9 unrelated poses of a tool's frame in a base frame.
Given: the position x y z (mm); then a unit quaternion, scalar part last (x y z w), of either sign.
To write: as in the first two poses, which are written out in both.
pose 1, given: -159.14 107.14 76.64 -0.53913 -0.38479 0.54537 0.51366
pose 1, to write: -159.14 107.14 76.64 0.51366 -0.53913 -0.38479 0.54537
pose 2, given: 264.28 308.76 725.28 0.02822 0.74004 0.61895 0.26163
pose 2, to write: 264.28 308.76 725.28 0.26163 0.02822 0.74004 0.61895
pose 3, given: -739.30 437.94 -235.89 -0.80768 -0.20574 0.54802 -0.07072
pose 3, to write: -739.30 437.94 -235.89 0.07072 0.80768 0.20574 -0.54802
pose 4, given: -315.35 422.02 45.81 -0.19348 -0.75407 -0.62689 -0.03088
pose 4, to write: -315.35 422.02 45.81 0.03088 0.19348 0.75407 0.62689
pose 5, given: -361.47 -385.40 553.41 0.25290 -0.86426 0.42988 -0.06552
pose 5, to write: -361.47 -385.40 553.41 0.06552 -0.25290 0.86426 -0.42988
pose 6, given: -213.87 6.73 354.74 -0.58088 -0.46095 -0.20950 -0.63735
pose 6, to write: -213.87 6.73 354.74 0.63735 0.58088 0.46095 0.20950
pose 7, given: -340.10 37.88 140.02 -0.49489 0.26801 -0.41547 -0.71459
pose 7, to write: -340.10 37.88 140.02 0.71459 0.49489 -0.26801 0.41547
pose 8, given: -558.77 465.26 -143.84 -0.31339 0.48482 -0.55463 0.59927
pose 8, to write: -558.77 465.26 -143.84 0.59927 -0.31339 0.48482 -0.55463
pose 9, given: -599.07 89.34 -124.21 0.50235 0.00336 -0.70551 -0.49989
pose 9, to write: -599.07 89.34 -124.21 0.49989 -0.50235 -0.00336 0.70551
